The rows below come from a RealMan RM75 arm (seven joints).
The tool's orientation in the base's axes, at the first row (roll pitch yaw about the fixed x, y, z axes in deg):
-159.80, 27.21, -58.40
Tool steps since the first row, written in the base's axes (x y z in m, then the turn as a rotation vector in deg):
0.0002, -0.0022, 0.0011, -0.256, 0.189, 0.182
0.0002, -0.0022, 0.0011, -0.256, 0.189, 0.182
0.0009, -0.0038, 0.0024, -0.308, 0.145, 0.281
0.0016, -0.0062, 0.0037, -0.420, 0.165, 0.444
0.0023, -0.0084, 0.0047, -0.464, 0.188, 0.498
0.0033, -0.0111, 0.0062, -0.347, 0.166, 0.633
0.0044, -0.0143, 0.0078, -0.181, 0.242, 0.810
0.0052, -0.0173, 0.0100, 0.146, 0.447, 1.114
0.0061, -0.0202, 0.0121, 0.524, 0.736, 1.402
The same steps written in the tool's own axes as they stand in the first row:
0.0013, 0.0003, -0.0021, -0.346, 0.102, -0.066
0.0013, 0.0003, -0.0021, -0.346, 0.102, -0.066
0.0022, -0.0002, -0.0040, -0.382, 0.134, -0.177
0.0038, -0.0003, -0.0064, -0.524, 0.175, -0.309
0.0053, -0.0005, -0.0084, -0.586, 0.189, -0.345
0.0071, -0.0008, -0.0110, -0.577, 0.052, -0.462
0.0093, -0.0012, -0.0140, -0.638, -0.176, -0.556
0.0110, -0.0015, -0.0174, -0.780, -0.631, -0.675
0.0126, -0.0019, -0.0207, -0.954, -1.156, -0.732

